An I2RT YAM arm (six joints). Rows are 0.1 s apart.
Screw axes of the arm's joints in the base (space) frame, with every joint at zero. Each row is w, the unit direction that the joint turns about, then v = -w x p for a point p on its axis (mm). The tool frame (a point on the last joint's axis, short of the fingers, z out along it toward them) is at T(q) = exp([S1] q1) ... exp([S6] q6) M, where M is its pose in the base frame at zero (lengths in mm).
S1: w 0 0 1 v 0 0 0
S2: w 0 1 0 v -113.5 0 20
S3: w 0 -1 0 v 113.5 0 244
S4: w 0 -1 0 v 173.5 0 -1
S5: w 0 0 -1 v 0 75 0
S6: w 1 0 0 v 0 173.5 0
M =
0 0 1 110.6
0 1 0 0
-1 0 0 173.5
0 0 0 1
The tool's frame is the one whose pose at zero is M.
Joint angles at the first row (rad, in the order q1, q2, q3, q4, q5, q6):
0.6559 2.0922 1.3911 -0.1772 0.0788 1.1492
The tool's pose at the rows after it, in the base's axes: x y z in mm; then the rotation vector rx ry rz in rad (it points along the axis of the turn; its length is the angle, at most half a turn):
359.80, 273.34, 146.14, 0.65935, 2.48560, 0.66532
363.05, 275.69, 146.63, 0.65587, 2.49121, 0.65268
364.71, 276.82, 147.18, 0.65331, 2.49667, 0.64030
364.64, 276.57, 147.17, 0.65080, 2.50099, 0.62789
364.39, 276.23, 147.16, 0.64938, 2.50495, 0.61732
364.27, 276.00, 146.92, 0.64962, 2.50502, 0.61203
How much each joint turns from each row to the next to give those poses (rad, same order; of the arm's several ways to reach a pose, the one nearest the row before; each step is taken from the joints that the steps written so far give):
0.0000 0.0149 0.0240 -0.0076 0.0007 -0.0034
0.0000 0.0145 0.0278 -0.0218 0.0035 -0.0046
0.0001 0.0076 0.0172 -0.0179 0.0034 -0.0038
-0.0001 0.0008 0.0034 -0.0103 0.0042 -0.0039
0.0001 -0.0001 0.0019 -0.0088 0.0034 -0.0026
-0.0001 0.0001 -0.0003 -0.0019 0.0031 -0.0008

